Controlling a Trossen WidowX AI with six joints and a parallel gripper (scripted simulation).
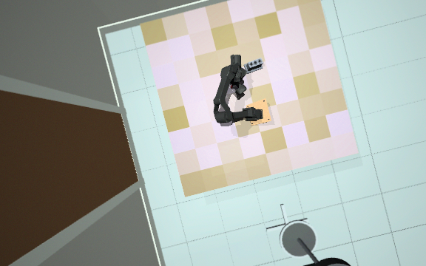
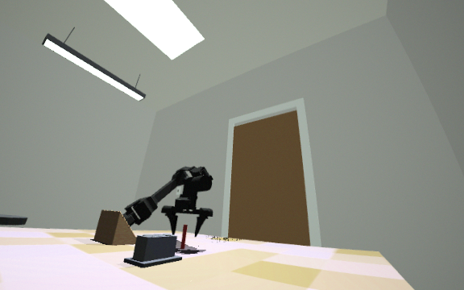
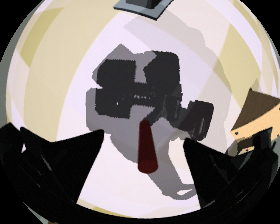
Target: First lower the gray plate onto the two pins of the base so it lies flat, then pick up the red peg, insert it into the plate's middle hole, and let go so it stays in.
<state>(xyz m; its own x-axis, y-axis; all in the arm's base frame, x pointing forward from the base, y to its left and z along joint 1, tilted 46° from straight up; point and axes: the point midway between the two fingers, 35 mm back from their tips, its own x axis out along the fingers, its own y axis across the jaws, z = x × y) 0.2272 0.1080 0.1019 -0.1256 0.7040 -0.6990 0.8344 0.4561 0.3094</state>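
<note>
My gripper tip is right at the red peg. Also, from my gripper tip: gray plate: 18 cm to the right, 13 cm ahead; pin base: 17 cm to the right, 13 cm ahead, 3 cm below.
</note>
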